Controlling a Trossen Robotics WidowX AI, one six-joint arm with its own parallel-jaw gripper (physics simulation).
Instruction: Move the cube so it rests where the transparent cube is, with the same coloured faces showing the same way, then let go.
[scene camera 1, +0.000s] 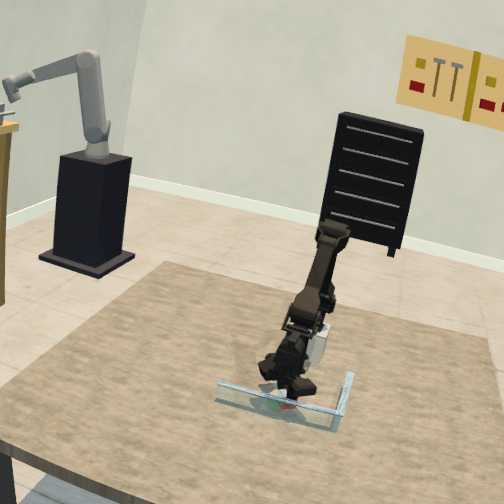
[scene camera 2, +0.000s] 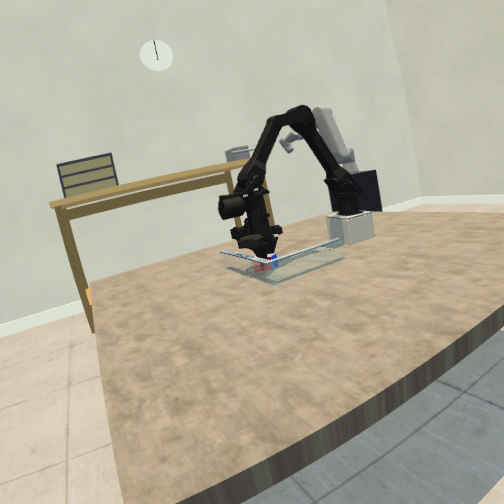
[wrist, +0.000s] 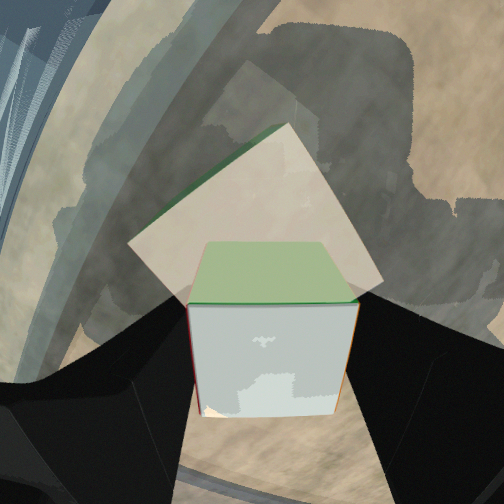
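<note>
In the wrist view the cube (wrist: 270, 335) sits between my two black fingers, white face toward the camera, pale green face above it, a red edge on its left. My gripper (wrist: 272, 350) is shut on it. The transparent target cube (wrist: 262, 215) lies just beyond, rotated about 45 degrees from the held cube and overlapping it, with a green edge at its upper left. In scene camera 1 the gripper (scene camera 1: 288, 388) is low over the table inside the glass corner frame, with bits of red and green showing beneath it (scene camera 1: 285, 405).
A transparent L-shaped frame (scene camera 1: 338, 400) lies on the table around the gripper. Its curved glass edge shows at the left of the wrist view (wrist: 40, 120). A wooden table (scene camera 2: 150, 190) and a second robot on a pedestal (scene camera 1: 88, 200) stand off the table.
</note>
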